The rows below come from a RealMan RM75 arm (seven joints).
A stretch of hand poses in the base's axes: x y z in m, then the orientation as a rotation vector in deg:
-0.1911 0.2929 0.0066 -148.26 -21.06 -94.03
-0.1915 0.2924 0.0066 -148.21 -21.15 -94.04
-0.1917 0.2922 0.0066 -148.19 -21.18 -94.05
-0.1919 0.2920 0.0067 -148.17 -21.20 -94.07
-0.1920 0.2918 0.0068 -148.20 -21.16 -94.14
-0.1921 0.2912 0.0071 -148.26 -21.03 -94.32
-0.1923 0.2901 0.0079 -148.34 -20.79 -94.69
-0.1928 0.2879 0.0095 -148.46 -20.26 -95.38
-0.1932 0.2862 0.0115 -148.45 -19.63 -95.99
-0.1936 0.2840 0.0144 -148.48 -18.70 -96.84
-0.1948 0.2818 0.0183 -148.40 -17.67 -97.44
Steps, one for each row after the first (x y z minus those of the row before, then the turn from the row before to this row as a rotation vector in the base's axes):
-0.0004 -0.0005 0.0000 -0.01 -0.02 0.07
-0.0002 -0.0002 0.0000 0.00 -0.01 0.02
-0.0002 -0.0002 0.0001 0.00 -0.02 0.01
-0.0001 -0.0002 0.0001 -0.03 -0.03 -0.06
-0.0001 -0.0006 0.0003 -0.05 -0.09 -0.15
-0.0002 -0.0011 0.0008 -0.08 -0.20 -0.27
-0.0005 -0.0022 0.0016 -0.10 -0.37 -0.52
-0.0004 -0.0017 0.0020 0.06 -0.35 -0.48
-0.0004 -0.0022 0.0029 0.06 -0.48 -0.72
-0.0012 -0.0022 0.0039 0.27 -0.35 -0.63

